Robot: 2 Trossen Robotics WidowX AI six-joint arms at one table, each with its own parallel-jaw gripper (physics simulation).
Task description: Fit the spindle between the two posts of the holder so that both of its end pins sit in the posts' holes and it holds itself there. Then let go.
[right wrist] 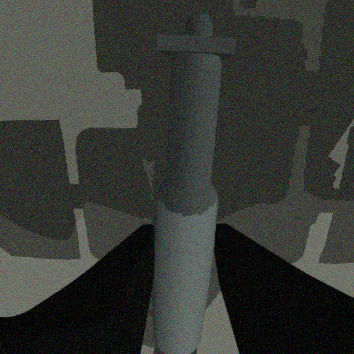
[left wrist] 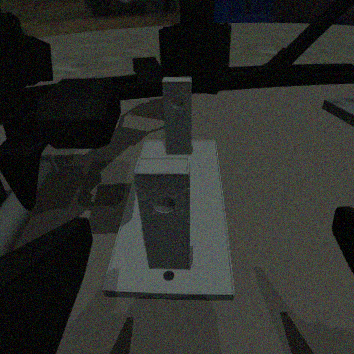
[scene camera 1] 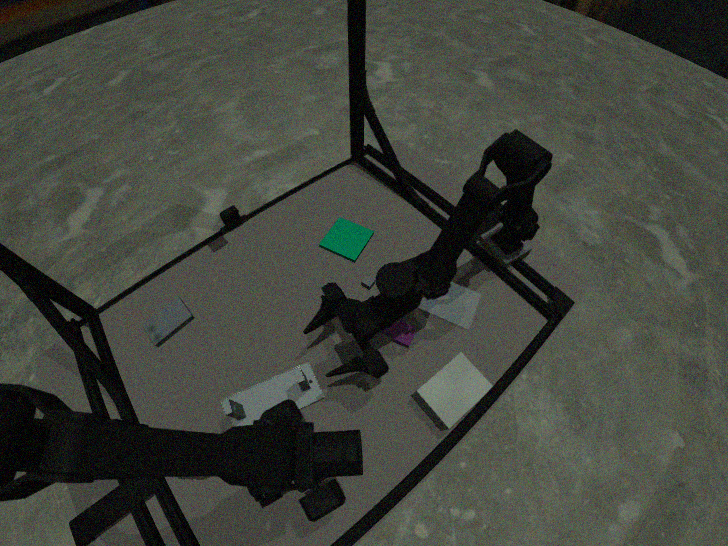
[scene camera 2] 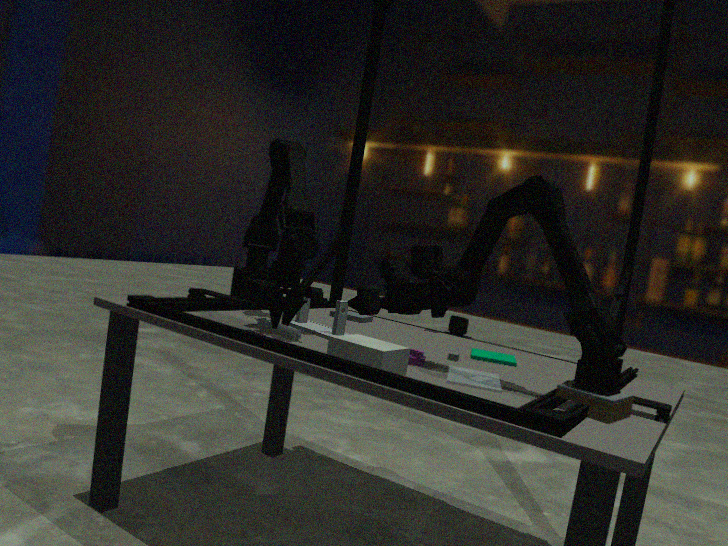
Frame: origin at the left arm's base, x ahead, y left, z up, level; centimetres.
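Where they show: left gripper, fingertip midpoint: point(left wrist: 213, 224) point(scene camera 1: 314, 354); right gripper, fingertip midpoint: point(right wrist: 183, 234) point(left wrist: 17, 206) point(scene camera 2: 279, 328); left arm's base, origin of the base link: point(scene camera 1: 506, 241) point(scene camera 2: 596, 389); right arm's base, origin of the base link: point(left wrist: 196, 25).
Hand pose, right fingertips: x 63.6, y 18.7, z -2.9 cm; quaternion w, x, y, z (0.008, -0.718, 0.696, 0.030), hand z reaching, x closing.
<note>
Things, the pixels of their top centre, and the offset from my right fingertips.
- holder, middle of its top: point(left wrist: 175, 192) point(scene camera 1: 273, 398) point(scene camera 2: 318, 327) dx +1.7, dy -13.5, dz -0.2 cm
- far post, middle of its top: point(left wrist: 176, 78) point(scene camera 1: 226, 406) dx +8.6, dy -13.9, dz +7.5 cm
- spindle, middle of its top: point(right wrist: 184, 252) point(left wrist: 12, 195) point(scene camera 2: 279, 323) dx +0.1, dy +0.0, dz +1.2 cm
- white box, middle of its top: point(scene camera 2: 370, 342) point(scene camera 1: 455, 388) dx -29.3, dy +2.8, dz +3.9 cm
- magenta piece, middle of its top: point(scene camera 2: 415, 353) point(scene camera 1: 391, 327) dx -26.5, dy -15.0, dz +0.4 cm
- pale sheet, middle of its top: point(scene camera 2: 474, 377) point(scene camera 1: 445, 298) dx -41.3, dy -15.0, dz -0.6 cm
- green plate, middle of its top: point(scene camera 2: 493, 355) point(scene camera 1: 346, 237) dx -29.7, dy -41.2, dz -0.1 cm
- grey block, middle of its top: point(scene camera 1: 166, 319) point(scene camera 2: 351, 313) dx +17.8, dy -40.9, dz +0.4 cm
The holder point(scene camera 1: 264, 392) point(left wrist: 210, 210) is a pale flat base with two upright grey posts. Its near post point(left wrist: 167, 225) and far post point(left wrist: 177, 120) each show a hole, with no spindle between them. The spindle point(right wrist: 182, 290) is a grey stepped cylinder with a collar and an end pin at its far end; part of it shows at the left edge of the left wrist view point(left wrist: 11, 222). My right gripper point(right wrist: 183, 234) point(scene camera 2: 281, 324) is shut on the spindle's thicker part, beside the holder; its height above the table is unclear. My left gripper point(scene camera 1: 316, 353) is open and empty near the holder's end.
A white box point(scene camera 1: 453, 390) point(scene camera 2: 367, 350) lies near the front edge. A magenta piece point(scene camera 1: 404, 334) point(scene camera 2: 416, 356) and a pale sheet point(scene camera 1: 458, 305) point(scene camera 2: 473, 377) lie near the left arm. A green plate point(scene camera 1: 346, 239) point(scene camera 2: 492, 356) and a grey block point(scene camera 1: 170, 321) lie farther back.
</note>
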